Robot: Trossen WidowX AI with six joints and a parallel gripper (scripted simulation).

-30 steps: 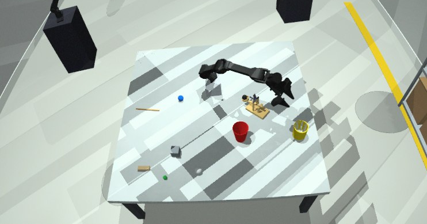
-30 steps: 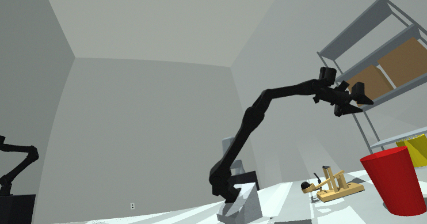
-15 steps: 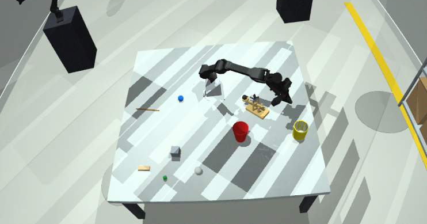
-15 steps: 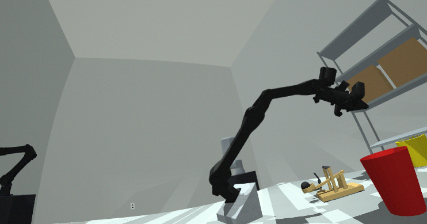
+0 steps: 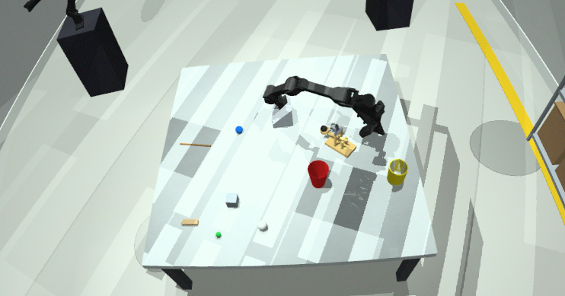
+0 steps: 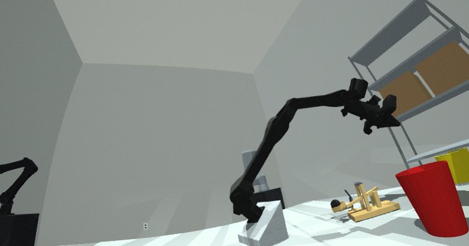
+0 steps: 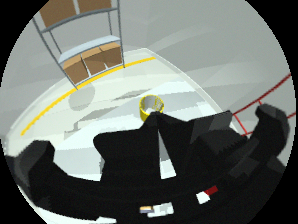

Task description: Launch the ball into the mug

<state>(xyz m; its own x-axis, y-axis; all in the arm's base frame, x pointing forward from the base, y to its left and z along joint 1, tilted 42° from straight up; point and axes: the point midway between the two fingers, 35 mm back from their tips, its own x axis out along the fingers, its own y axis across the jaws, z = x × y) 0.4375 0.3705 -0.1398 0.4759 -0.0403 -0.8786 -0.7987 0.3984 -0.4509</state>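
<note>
The black ball lies 24 cm behind my gripper tip, 22 cm to the right of it and 18 cm below it. Also, from my gripper tip: yellow mug (21 cm below, 9 cm ahead, 6 cm to the left); then wooden catapult (20 cm behind, 19 cm below, 16 cm to the right); then red cup (30 cm to the right, 21 cm below, 3 cm ahead).
</note>
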